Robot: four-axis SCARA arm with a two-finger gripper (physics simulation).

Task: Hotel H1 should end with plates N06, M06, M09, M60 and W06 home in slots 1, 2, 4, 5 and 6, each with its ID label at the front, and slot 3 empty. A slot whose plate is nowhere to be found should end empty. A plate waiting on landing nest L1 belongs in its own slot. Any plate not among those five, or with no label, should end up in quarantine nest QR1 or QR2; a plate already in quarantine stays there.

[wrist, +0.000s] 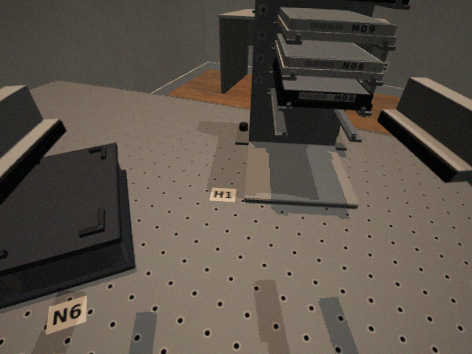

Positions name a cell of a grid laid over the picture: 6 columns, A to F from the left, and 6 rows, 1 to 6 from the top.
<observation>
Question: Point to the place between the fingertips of the gripper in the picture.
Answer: At C2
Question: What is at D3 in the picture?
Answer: A hotel base plate.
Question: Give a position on a plate N06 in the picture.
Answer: D1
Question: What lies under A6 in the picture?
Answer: An N6 label.
</observation>
